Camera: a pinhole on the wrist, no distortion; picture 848 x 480 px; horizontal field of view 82.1 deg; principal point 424.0 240.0 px. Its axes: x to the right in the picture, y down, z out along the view. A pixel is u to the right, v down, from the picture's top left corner.
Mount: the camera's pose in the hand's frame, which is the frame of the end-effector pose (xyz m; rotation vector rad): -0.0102 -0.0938 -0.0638 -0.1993 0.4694 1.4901
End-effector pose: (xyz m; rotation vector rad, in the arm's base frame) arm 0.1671 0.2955 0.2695 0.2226 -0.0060 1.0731
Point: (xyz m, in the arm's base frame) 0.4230 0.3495 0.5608
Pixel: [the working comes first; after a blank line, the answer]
In the camera's frame: -0.1980 -0.1567 0.3428

142.7 17.5
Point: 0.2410 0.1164 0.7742
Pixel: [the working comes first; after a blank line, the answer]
In the camera's frame: -0.2168 0.1492 0.5405

228.7 374.4
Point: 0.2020 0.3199 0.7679
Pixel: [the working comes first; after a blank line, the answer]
In the camera's frame: -0.0807 -0.0027 0.5776

356.0 237.7
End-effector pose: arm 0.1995 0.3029 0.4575 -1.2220 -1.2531 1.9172
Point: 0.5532 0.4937 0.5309
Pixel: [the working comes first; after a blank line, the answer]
In the camera's frame: 0.0978 -0.0318 -0.3074

behind the camera
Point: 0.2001 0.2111 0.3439
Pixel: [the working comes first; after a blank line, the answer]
In the camera's frame: 0.1786 0.0520 0.1680

outside the picture
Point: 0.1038 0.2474 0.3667
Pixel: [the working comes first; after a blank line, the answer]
In the camera's frame: 0.1121 -0.0017 0.2297

661.7 236.5
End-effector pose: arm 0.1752 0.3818 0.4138 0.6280 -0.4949 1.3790
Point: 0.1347 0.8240 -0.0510
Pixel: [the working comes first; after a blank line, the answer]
In the camera's frame: 0.3439 -0.1061 -0.4673

behind the camera
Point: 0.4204 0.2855 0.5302
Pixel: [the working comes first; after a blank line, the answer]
In the camera's frame: -0.2224 -0.0252 0.1508

outside the picture
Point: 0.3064 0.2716 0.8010
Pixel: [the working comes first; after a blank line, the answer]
In the camera's frame: -0.1759 -0.1310 0.4213

220.7 88.7
